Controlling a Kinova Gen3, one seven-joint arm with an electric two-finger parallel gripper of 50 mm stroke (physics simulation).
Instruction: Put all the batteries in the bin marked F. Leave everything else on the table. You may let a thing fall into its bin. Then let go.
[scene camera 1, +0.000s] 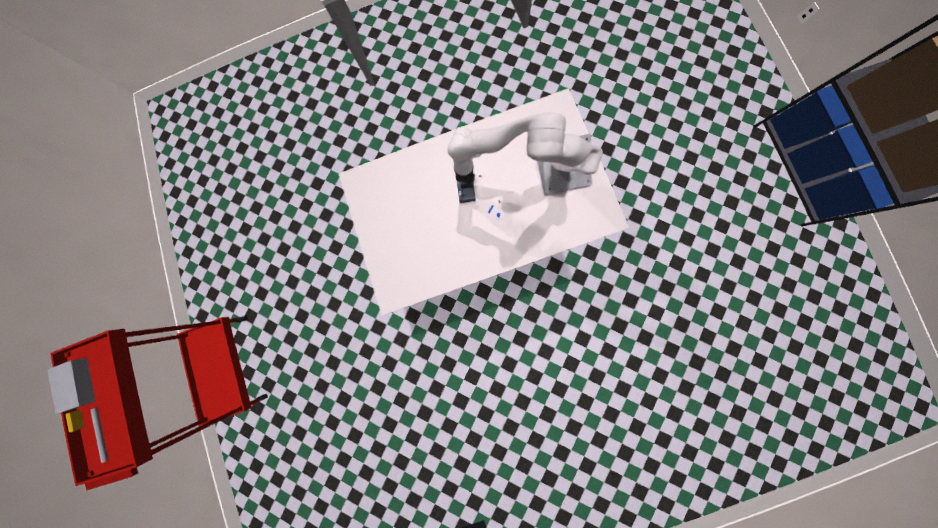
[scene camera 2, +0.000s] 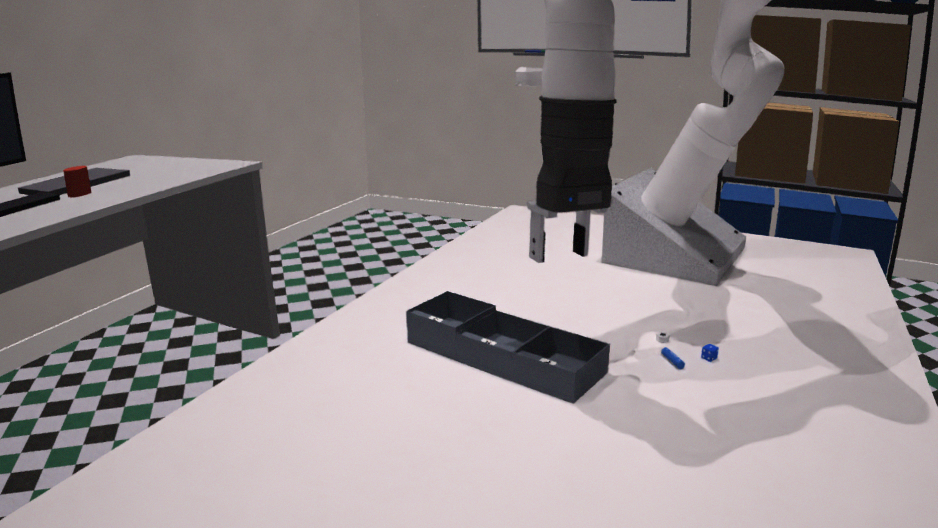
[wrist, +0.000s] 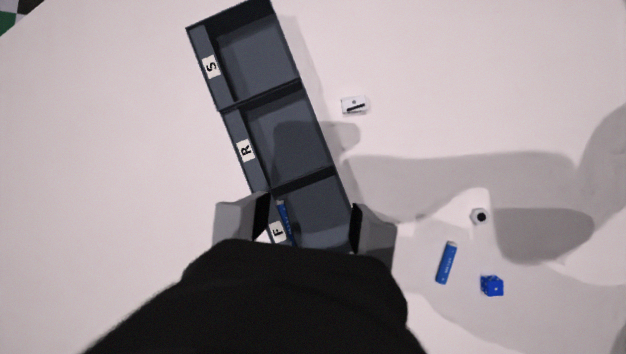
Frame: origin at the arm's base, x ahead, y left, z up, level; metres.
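Where they show: gripper, fingertip midpoint: (scene camera 2: 558, 256) (wrist: 309, 215); arm's base, link origin: (scene camera 2: 663, 209).
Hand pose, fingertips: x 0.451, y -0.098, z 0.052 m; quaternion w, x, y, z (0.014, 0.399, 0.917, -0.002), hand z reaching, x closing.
Observation:
Things, the pixels of their top centre, and the offset from my fingertips. "*": a spot on its surface instead. Level surfaces: height alone.
- bin F, surface spot: (wrist: 320, 212) * dx +0.012, dy +0.016, dz -0.136 m
- table, surface height: dz -0.143 m
- blue die, top centre: (wrist: 495, 288) (scene camera 2: 710, 346) (scene camera 1: 498, 214) dx -0.076, dy +0.188, dz -0.127 m
- grey hex nut, top centre: (wrist: 481, 217) (scene camera 2: 662, 334) (scene camera 1: 499, 201) dx -0.111, dy +0.124, dz -0.135 m
- sharpener, top centre: (wrist: 354, 103) dx -0.086, dy -0.047, dz -0.132 m
- bin R, top centre: (wrist: 274, 137) (scene camera 2: 503, 324) (scene camera 1: 464, 175) dx -0.006, dy -0.067, dz -0.097 m
- Bin S, surface spot: (wrist: 260, 60) * dx -0.042, dy -0.144, dz -0.136 m
My gripper (scene camera 2: 559, 255) (wrist: 309, 215) is open and empty, high above bin F (wrist: 320, 212) (scene camera 2: 590, 372), the end compartment of the dark three-part tray. In the wrist view a blue battery (wrist: 285, 220) shows inside bin F, along the wall with the label; its lower end is hidden by the gripper body. Another blue battery (scene camera 1: 490, 209) (scene camera 2: 672, 358) (wrist: 446, 262) lies on the table (scene camera 2: 393, 446), outside the tray, between bin F and a blue die.
The blue die (scene camera 1: 498, 215) (scene camera 2: 709, 352) (wrist: 492, 285) and a grey hex nut (scene camera 1: 499, 201) (scene camera 2: 662, 337) (wrist: 479, 216) are near the loose battery. A sharpener (wrist: 354, 105) lies beside bin R (wrist: 295, 145). Bin S (wrist: 260, 60) is at the tray's far end.

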